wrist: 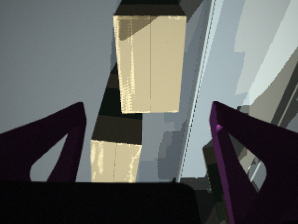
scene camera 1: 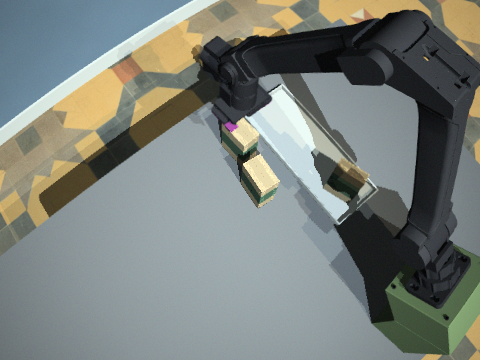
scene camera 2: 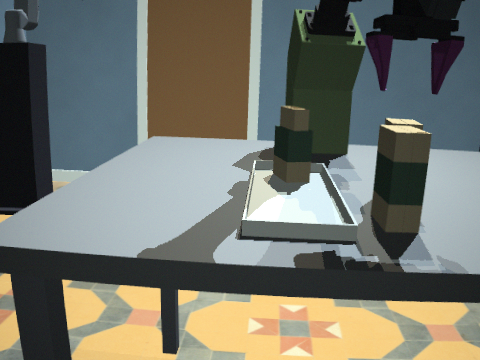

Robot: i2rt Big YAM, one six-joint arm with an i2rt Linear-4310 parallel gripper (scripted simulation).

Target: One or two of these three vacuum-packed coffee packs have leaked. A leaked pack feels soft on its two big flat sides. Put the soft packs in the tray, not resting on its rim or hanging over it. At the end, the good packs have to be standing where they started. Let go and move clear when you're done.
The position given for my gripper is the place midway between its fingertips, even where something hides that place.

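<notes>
A white tray (scene camera 2: pixel 302 210) is visible, also at (wrist: pixel 243 54) and (scene camera 1: pixel 309 149). My gripper (scene camera 2: pixel 409 92) is visible too, with my gripper also at (wrist: pixel 147 110) and (scene camera 1: pixel 240 119).
</notes>
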